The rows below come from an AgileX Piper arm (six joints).
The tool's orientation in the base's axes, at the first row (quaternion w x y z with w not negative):
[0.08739 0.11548 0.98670 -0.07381]
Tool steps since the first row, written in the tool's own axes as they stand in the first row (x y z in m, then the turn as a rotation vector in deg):
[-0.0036 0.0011 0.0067 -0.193 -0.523 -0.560]
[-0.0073 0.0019 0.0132 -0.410 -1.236 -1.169]
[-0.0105 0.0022 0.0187 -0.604 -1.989 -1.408]
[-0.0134 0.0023 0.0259 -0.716 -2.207 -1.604]
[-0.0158 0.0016 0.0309 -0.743 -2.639 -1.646]
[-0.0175 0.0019 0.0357 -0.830 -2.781 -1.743]
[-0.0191 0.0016 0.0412 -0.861 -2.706 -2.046]
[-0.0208 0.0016 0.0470 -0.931 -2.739 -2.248]
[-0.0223 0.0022 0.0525 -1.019 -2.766 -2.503]
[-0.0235 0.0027 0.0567 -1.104 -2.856 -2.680]
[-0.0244 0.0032 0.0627 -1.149 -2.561 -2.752]
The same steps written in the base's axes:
[0.0048 -0.0008 -0.0060 -0.028 -0.452 0.648]
[0.0095 -0.0019 -0.0117 -0.086 -1.084 1.371]
[0.0135 -0.0032 -0.0165 -0.119 -1.811 1.735]
[0.0174 -0.0050 -0.0230 -0.095 -2.012 1.975]
[0.0203 -0.0070 -0.0273 -0.179 -2.427 2.075]
[0.0228 -0.0079 -0.0317 -0.145 -2.566 2.204]
[0.0251 -0.0094 -0.0367 -0.145 -2.450 2.495]
[0.0276 -0.0107 -0.0420 -0.117 -2.463 2.709]
[0.0301 -0.0114 -0.0472 -0.079 -2.466 2.978]
[0.0320 -0.0119 -0.0511 -0.046 -2.542 3.177]
[0.0339 -0.0126 -0.0568 0.056 -2.255 3.219]

